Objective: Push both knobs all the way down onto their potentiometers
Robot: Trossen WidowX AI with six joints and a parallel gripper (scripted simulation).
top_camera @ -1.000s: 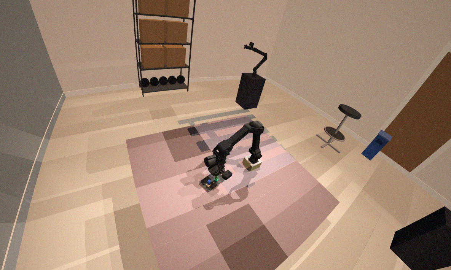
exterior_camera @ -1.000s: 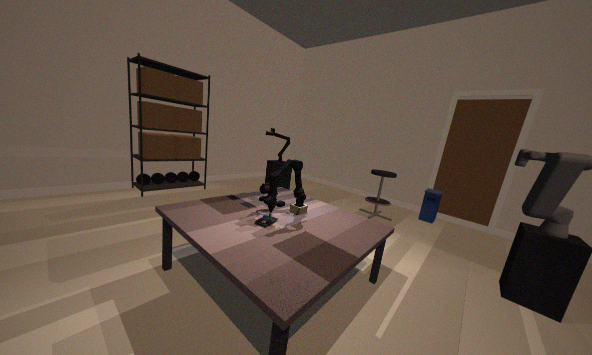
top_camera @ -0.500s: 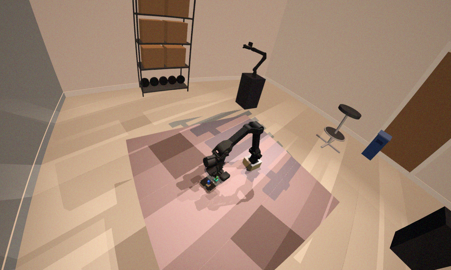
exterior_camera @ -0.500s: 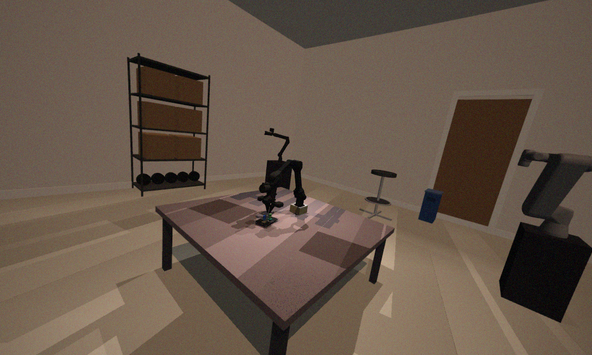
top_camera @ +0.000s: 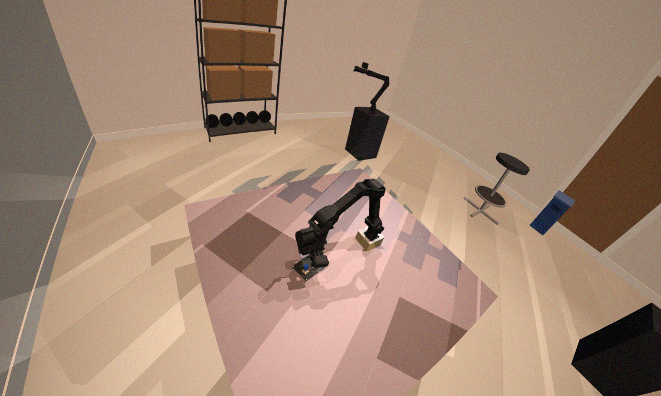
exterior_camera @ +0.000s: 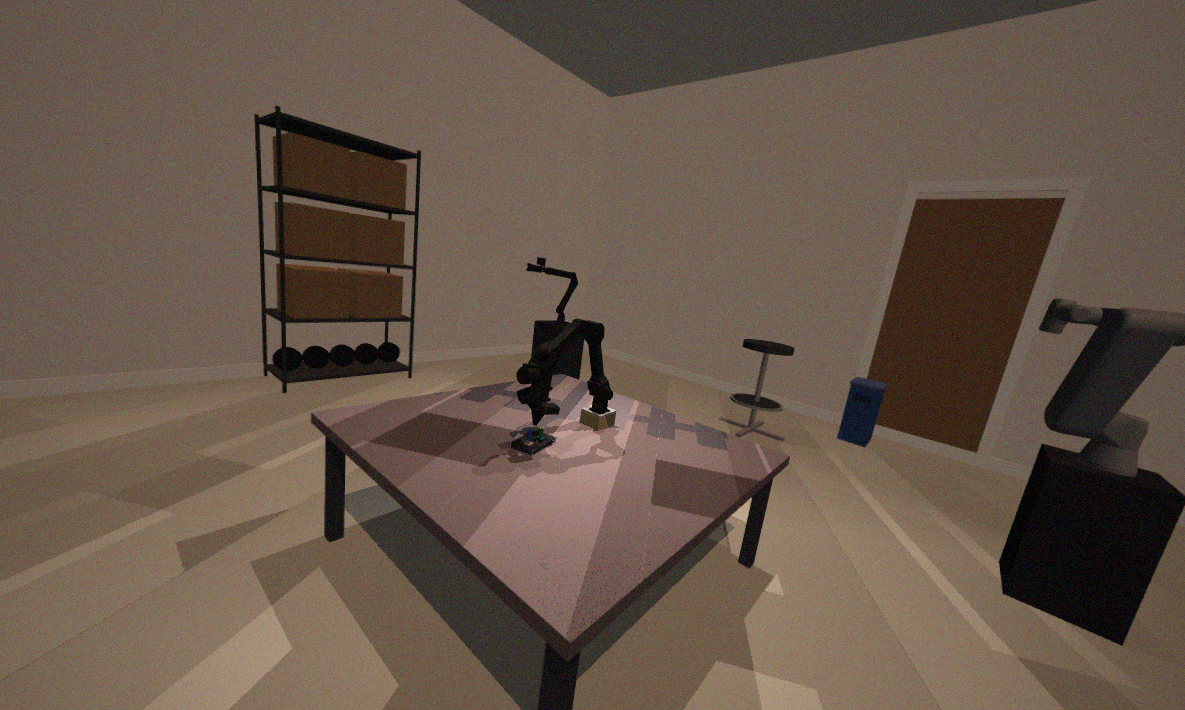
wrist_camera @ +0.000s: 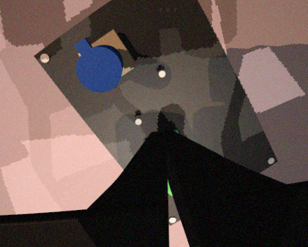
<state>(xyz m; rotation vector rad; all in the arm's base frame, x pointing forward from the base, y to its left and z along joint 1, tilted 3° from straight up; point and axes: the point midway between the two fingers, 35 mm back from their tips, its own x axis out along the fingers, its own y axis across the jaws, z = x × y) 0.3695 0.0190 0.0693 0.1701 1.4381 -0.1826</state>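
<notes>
Right now my gripper tip is 4 cm short of the blue knob, 2 cm to the right of it and 2 cm above it. The rest, counted from my gripper tip: green knob (4 cm behind, 3 cm below).
</notes>
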